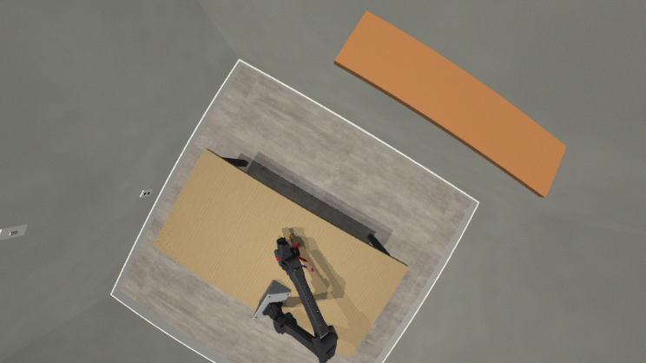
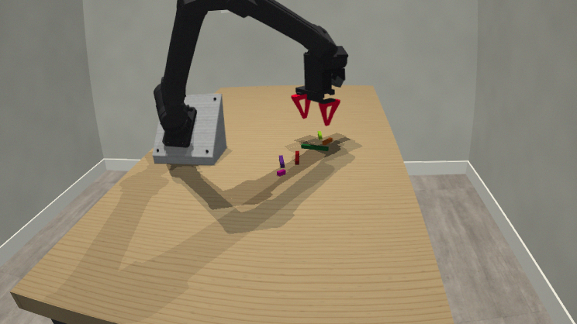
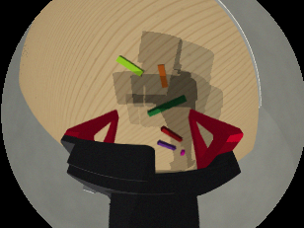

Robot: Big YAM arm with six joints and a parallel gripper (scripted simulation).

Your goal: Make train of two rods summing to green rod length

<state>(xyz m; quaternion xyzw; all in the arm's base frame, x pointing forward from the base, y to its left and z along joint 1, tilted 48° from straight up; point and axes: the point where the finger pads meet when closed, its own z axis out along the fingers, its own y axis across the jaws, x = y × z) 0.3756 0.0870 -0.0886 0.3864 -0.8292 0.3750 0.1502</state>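
My gripper is now 6 cm past the magenta rod, 21 cm to the left of it and 7 cm above it. From my hand the other things lie so: orange rod: 3 cm ahead, 1 cm to the left, 7 cm below; then lime rod: 6 cm to the left, 7 cm below; then green rod: 4 cm to the right, 7 cm below.
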